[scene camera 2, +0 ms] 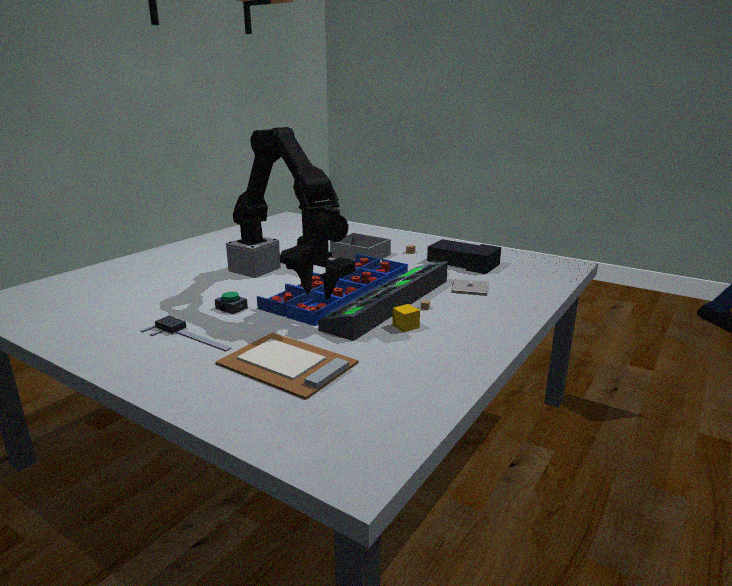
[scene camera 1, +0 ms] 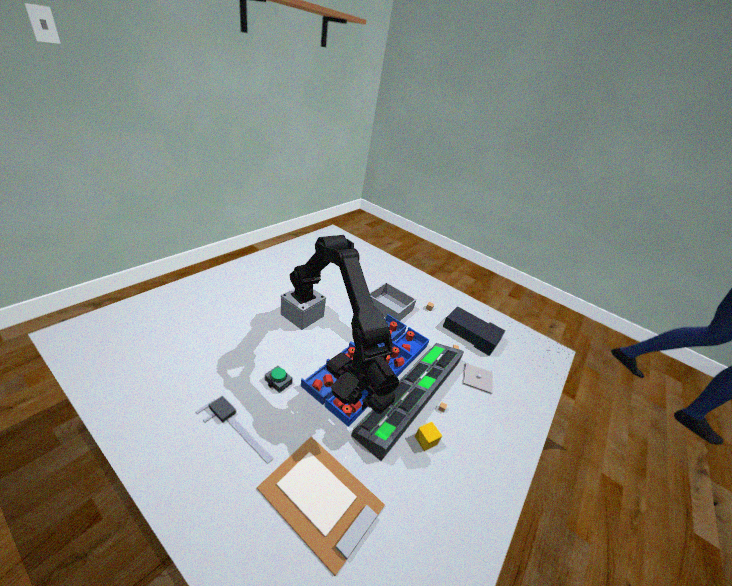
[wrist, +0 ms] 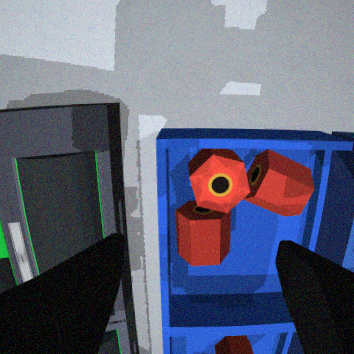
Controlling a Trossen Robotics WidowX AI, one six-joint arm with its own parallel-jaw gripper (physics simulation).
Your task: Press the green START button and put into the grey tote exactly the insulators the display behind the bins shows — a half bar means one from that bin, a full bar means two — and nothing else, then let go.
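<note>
My gripper (scene camera 1: 364, 397) (scene camera 2: 318, 295) (wrist: 201, 248) is open and empty, pointing down above the near end bin. That blue bin (wrist: 240, 134) holds an upright red insulator (wrist: 220, 184) and two lying ones (wrist: 290, 189) (wrist: 202, 237); the upright one touches or overlaps its neighbours. More insulators lie in the other blue bins (scene camera 2: 302, 314), partly hidden by the arm in the scene views. The dark display (scene camera 1: 367, 435) (scene camera 2: 378, 314) shows three green areas; the far one is largest. The green button (scene camera 1: 278, 373) (scene camera 2: 230, 296) is left of the bins. The grey tote (scene camera 1: 408, 310) (scene camera 2: 372, 249) shows no insulator in its visible part.
A yellow cube (scene camera 1: 428, 435) (scene camera 2: 405, 317) and small wooden cubes are beside the display. A clipboard (scene camera 1: 317, 494) (scene camera 2: 280, 360) and caliper (scene camera 1: 222, 408) (scene camera 2: 170, 323) lie nearer. A dark box (scene camera 1: 473, 330) (scene camera 2: 463, 254) and pale plate (scene camera 1: 478, 378) (scene camera 2: 470, 287) are beyond the display.
</note>
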